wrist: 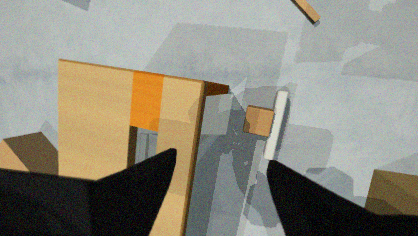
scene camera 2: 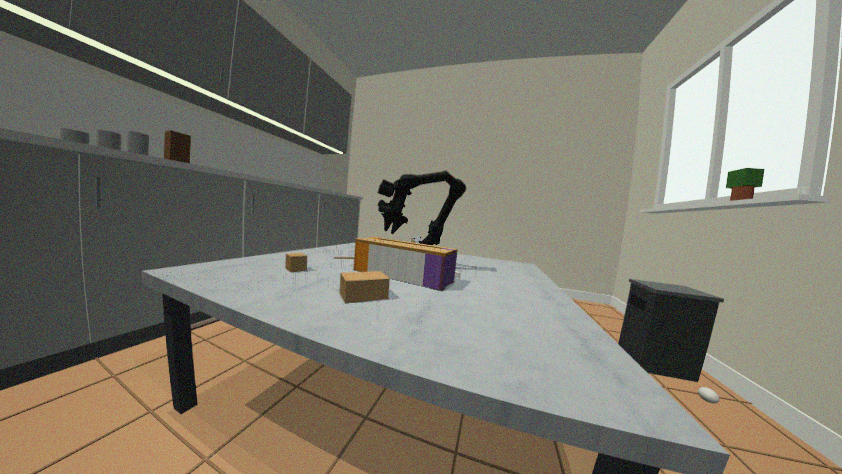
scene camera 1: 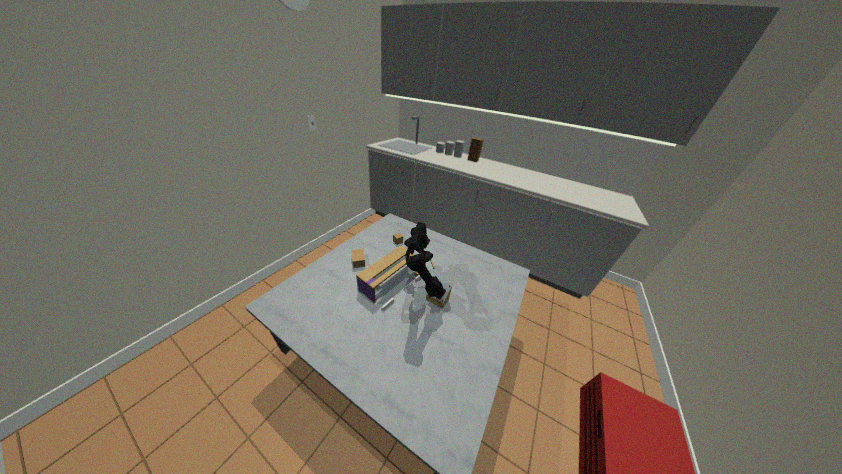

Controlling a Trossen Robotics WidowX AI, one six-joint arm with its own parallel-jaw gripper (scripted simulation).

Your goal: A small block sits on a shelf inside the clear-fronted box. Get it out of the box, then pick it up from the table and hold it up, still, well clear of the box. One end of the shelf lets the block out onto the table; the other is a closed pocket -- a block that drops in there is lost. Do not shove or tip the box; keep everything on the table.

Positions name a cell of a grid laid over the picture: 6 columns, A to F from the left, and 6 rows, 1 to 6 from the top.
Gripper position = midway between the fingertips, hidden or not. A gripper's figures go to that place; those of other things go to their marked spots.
Scene:
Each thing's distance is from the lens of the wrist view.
gripper (wrist: D5): 0.12 m
tan block (wrist: D4): 0.23 m
box (wrist: B4): 0.18 m
The marked spots on the tan block and the box are 0.16 m apart.

